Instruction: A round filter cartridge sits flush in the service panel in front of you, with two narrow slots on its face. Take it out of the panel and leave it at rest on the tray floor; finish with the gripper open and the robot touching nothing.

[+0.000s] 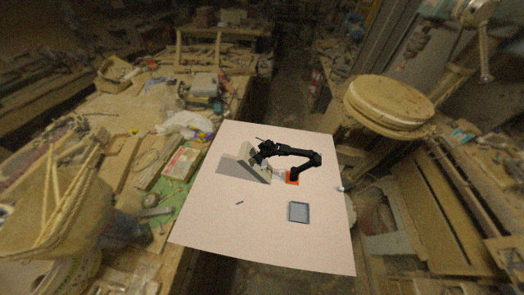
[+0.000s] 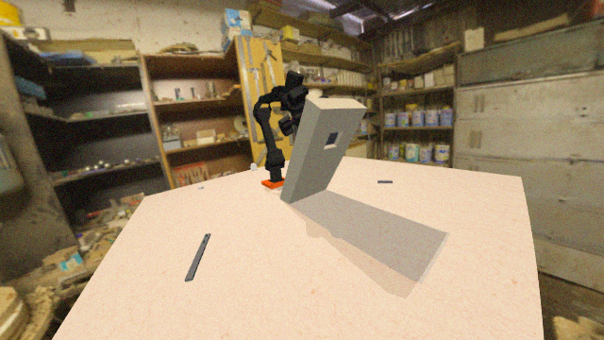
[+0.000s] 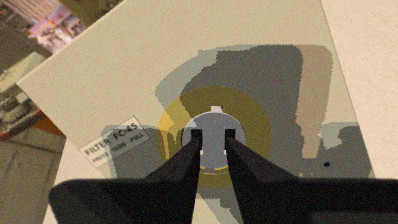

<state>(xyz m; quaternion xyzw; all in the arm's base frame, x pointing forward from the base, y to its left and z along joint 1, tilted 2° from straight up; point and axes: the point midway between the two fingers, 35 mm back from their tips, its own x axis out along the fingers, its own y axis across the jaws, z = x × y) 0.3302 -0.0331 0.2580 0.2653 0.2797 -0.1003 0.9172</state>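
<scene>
My gripper tip is 1 cm short of the round filter cartridge and 1 cm above it. The rest, counted from my gripper tip: service panel (3 cm behind, 9 cm below); then grey tray (40 cm behind, 31 cm to the left, 24 cm below).
</scene>
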